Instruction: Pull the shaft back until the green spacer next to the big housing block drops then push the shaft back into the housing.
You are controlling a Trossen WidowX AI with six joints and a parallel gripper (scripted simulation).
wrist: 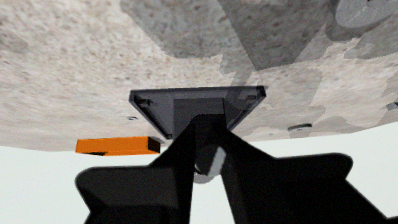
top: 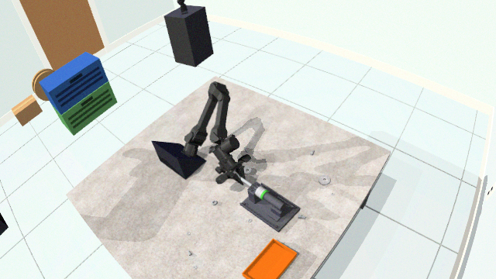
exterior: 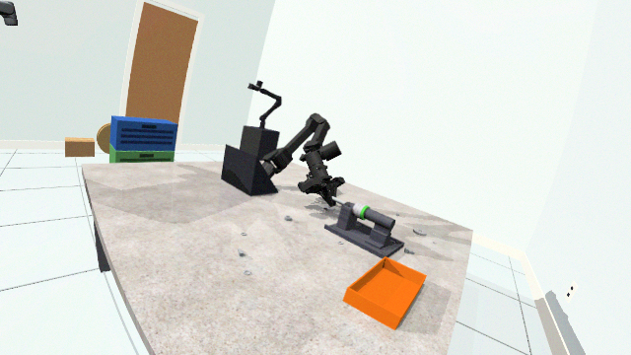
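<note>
My gripper tip is now 6 cm short of the shaft, 3 cm below it and 1 cm to the left of it. The rest, counted from my gripper tip: green spacer (12 cm ahead, 2 cm to the right, 2 cm above); orange tray (30 cm ahead, 27 cm to the right, 5 cm below).
</note>
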